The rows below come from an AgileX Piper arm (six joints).
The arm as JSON. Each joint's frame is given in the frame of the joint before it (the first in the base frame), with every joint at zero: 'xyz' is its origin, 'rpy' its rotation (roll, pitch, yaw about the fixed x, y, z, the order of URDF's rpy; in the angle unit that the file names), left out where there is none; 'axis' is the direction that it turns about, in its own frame. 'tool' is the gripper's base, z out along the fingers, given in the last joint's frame.
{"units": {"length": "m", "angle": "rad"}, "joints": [
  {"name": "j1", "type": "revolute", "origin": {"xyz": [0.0, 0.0, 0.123], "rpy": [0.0, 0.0, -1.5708]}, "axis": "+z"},
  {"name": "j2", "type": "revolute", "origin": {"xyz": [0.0, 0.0, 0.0], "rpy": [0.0, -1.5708, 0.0]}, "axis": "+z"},
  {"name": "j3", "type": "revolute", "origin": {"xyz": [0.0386, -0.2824, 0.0], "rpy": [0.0, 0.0, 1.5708]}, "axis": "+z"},
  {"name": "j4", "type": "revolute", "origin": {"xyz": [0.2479, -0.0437, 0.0], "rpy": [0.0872, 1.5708, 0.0]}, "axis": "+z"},
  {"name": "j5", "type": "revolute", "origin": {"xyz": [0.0, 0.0, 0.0], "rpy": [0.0, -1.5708, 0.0]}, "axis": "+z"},
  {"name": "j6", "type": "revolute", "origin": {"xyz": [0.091, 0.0, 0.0], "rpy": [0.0, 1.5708, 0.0]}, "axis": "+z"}
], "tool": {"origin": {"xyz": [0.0, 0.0, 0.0], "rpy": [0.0, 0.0, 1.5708]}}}
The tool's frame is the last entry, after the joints.
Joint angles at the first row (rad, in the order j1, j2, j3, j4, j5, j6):
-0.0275 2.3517 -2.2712 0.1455 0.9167 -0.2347
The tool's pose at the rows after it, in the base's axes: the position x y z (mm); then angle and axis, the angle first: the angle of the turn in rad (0 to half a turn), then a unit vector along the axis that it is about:
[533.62 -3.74 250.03 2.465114 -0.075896 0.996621 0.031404]
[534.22 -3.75 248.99 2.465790 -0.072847 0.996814 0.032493]
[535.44 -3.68 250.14 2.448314 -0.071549 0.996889 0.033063]
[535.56 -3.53 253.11 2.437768 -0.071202 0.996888 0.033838]
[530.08 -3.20 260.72 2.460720 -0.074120 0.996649 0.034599]
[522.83 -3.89 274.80 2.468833 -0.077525 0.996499 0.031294]
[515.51 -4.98 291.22 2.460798 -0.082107 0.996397 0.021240]
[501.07 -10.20 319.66 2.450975 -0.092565 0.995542 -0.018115]
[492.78 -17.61 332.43 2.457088 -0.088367 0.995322 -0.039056]
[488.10 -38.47 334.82 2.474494 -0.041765 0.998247 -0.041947]
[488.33 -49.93 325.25 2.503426 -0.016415 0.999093 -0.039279]
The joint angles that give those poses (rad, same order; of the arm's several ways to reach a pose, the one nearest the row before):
-0.0275 2.3562 -2.2829 0.1517 0.9201 -0.2299
-0.0275 2.3597 -2.2856 0.1517 0.9198 -0.2238
-0.0275 2.3597 -2.2862 0.1552 0.9030 -0.2238
-0.0275 2.3573 -2.2909 0.1579 0.8998 -0.2238
-0.0275 2.3384 -2.2908 0.1553 0.9416 -0.2238
-0.0286 2.3075 -2.2908 0.1468 0.9802 -0.2238
-0.0286 2.2728 -2.2909 0.1272 1.0048 -0.2238
-0.0286 2.2110 -2.2908 0.0522 1.0481 -0.2238
-0.0377 2.1818 -2.2912 0.0123 1.0788 -0.2168
-0.0787 2.1731 -2.2895 0.0000 1.1022 -0.1623
-0.1019 2.1803 -2.2696 0.0000 1.1045 -0.1348

